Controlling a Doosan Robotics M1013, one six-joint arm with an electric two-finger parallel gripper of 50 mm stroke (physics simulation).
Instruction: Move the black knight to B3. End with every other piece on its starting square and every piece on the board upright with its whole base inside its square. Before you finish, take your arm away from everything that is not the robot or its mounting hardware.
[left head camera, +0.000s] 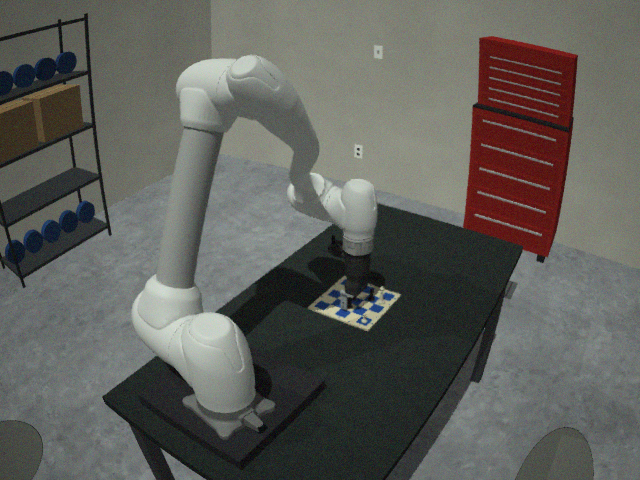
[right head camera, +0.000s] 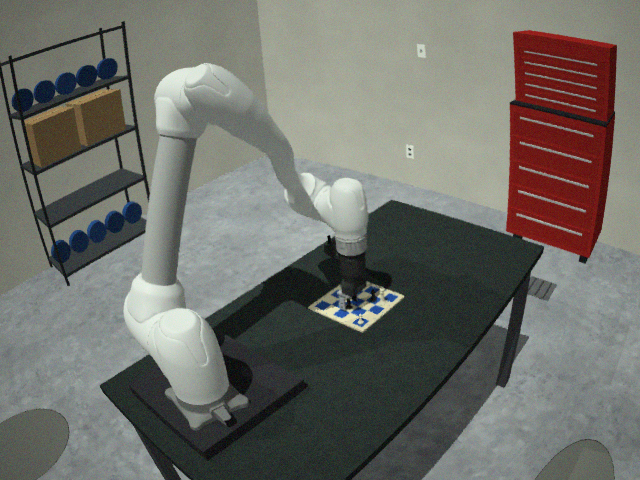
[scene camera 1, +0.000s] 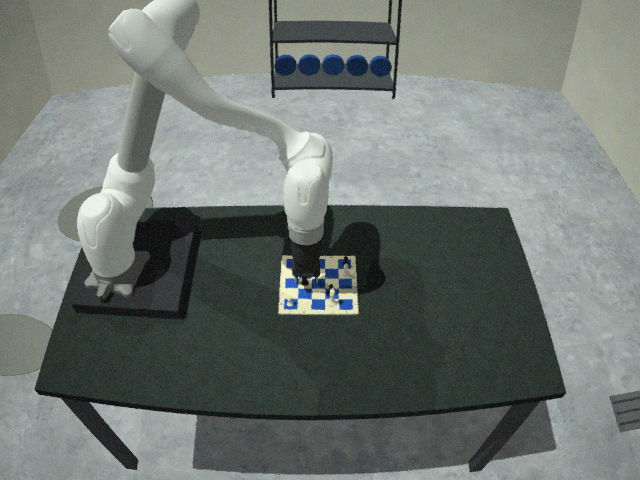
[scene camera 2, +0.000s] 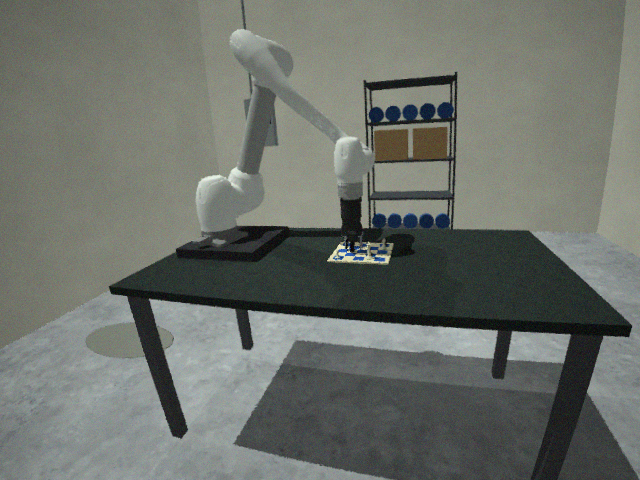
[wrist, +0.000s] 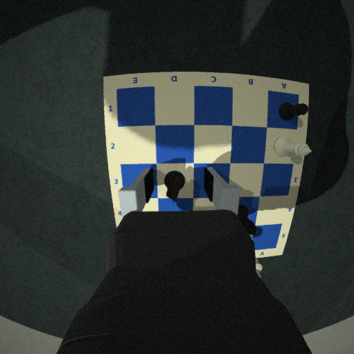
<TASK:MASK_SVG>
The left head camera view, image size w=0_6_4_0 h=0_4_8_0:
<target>my gripper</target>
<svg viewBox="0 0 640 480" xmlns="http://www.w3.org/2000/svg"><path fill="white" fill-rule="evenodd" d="M370 260L363 264L353 264L345 259L344 271L346 273L345 291L340 291L340 308L347 310L347 298L351 297L352 300L356 301L357 296L368 286L367 275L370 272Z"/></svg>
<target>chessboard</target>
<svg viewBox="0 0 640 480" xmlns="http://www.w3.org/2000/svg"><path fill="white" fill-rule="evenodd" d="M308 309L369 331L399 299L401 294L384 289L383 299L385 303L378 304L380 287L368 284L357 296L357 300L352 300L352 309L345 310L340 308L340 291L345 291L346 276L343 276L314 301ZM363 313L366 313L367 323L361 322L361 320L363 319ZM373 288L373 297L375 298L375 300L369 301L368 298L371 294L370 290Z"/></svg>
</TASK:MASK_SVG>
